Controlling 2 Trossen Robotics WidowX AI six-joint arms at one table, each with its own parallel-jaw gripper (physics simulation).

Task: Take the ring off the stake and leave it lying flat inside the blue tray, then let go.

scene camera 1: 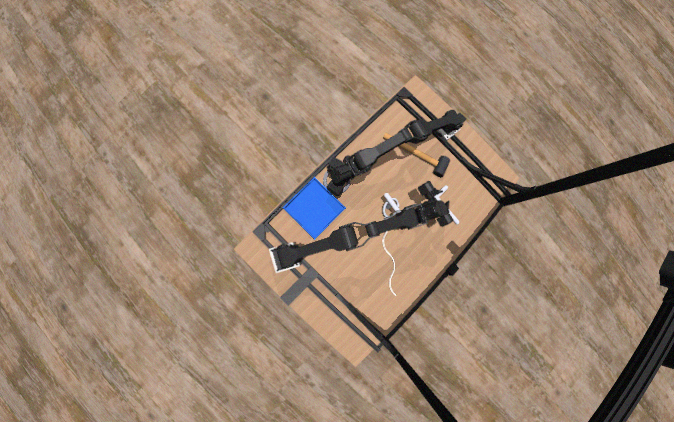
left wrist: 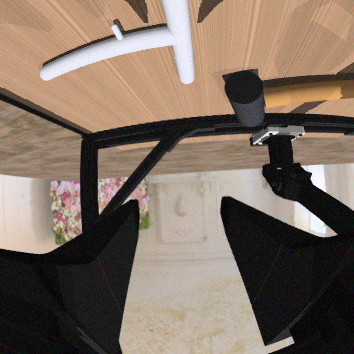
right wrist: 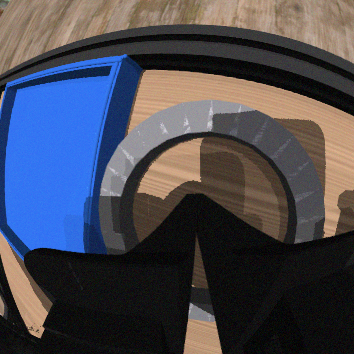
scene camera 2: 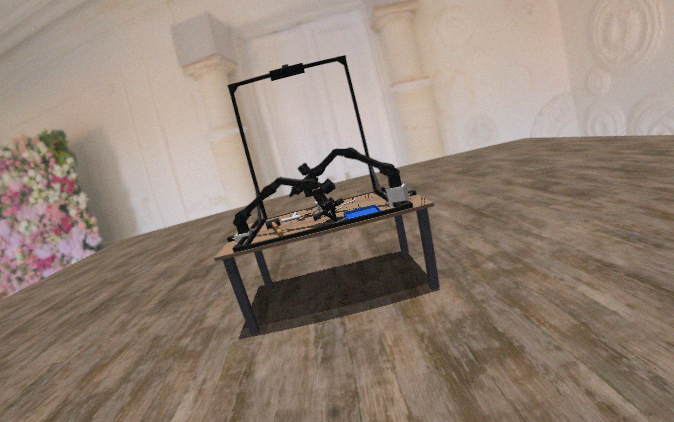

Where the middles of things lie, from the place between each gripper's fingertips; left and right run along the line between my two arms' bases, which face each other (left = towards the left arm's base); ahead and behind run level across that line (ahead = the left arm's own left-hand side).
Right now the white T-shaped piece (left wrist: 177, 33) is 70 mm behind my left hand, 50 mm to the right of it and 150 mm below it. Round my left hand: blue tray (scene camera 1: 313, 207) (310 mm ahead, 440 mm to the left, 150 mm below); hammer (left wrist: 244, 90) (220 mm ahead, 100 mm to the right, 130 mm below).
Now: right hand 40 mm past the blue tray, 140 mm to the right of it and 10 mm below it. Round my right hand: hammer: 130 mm behind, 400 mm to the right, 20 mm above; then white T-shaped piece: 420 mm behind, 340 mm to the right, 10 mm above.
